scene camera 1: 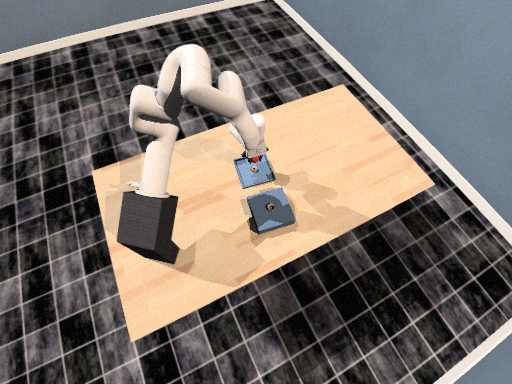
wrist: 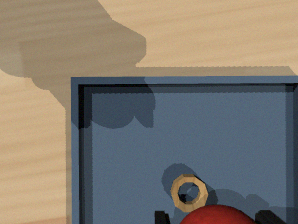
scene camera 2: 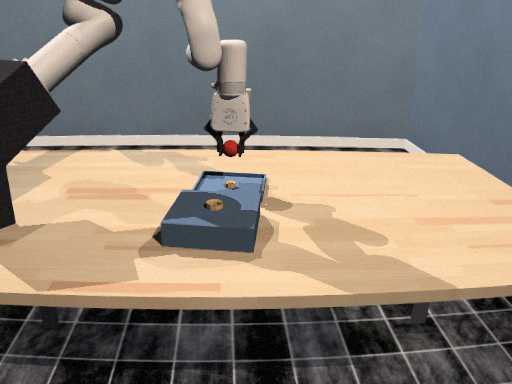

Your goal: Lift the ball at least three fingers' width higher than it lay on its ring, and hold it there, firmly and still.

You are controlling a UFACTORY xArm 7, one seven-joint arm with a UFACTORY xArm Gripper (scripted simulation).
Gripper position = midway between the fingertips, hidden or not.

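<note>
My gripper [scene camera 2: 230, 155] is visible to me. I can also see a blue tray [scene camera 2: 237, 182], and the tray is visible again in scene camera 1 [scene camera 1: 250, 175] as well as in the wrist view [wrist: 154, 142].
</note>
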